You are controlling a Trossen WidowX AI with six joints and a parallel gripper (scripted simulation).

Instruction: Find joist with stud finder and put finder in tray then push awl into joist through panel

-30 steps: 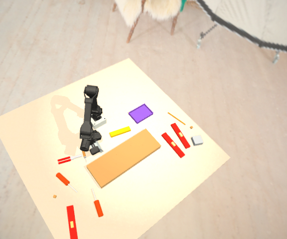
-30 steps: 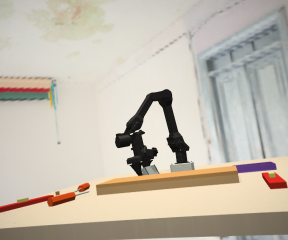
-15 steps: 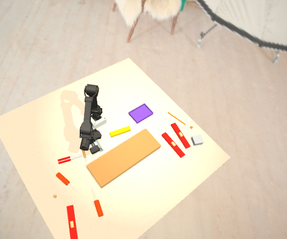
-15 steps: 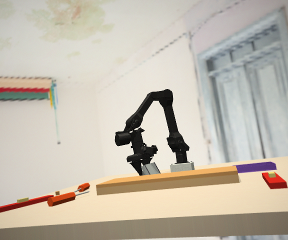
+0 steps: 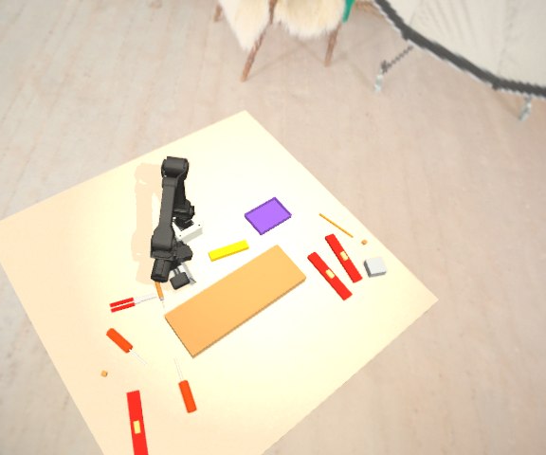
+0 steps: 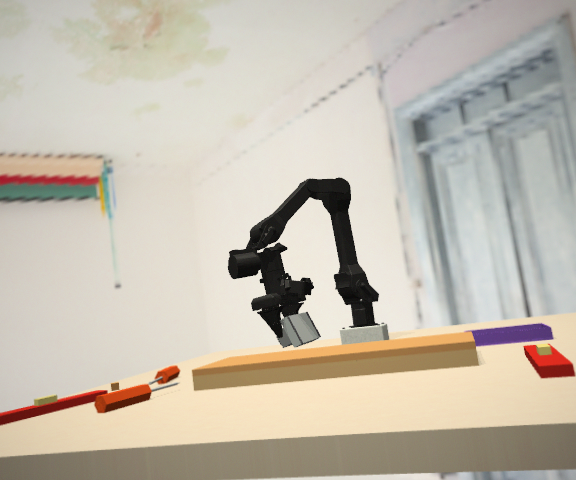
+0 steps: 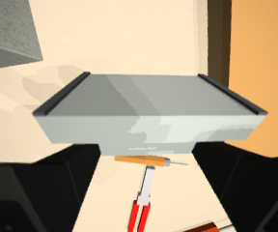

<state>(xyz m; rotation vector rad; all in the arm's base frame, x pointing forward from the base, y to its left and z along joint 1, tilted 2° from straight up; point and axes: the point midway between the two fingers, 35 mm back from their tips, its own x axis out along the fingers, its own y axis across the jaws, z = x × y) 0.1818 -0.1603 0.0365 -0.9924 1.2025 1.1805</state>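
Right now my gripper tip is 80 mm to the left of the awl, 60 mm above it and 20 mm short of it. Also, from my gripper tip: square indicator (30 mm ahead, 10 mm to the right, 10 mm below); then stud finder (20 mm ahead); then red-handled tool (160 mm to the right, 60 mm below, 20 mm behind).
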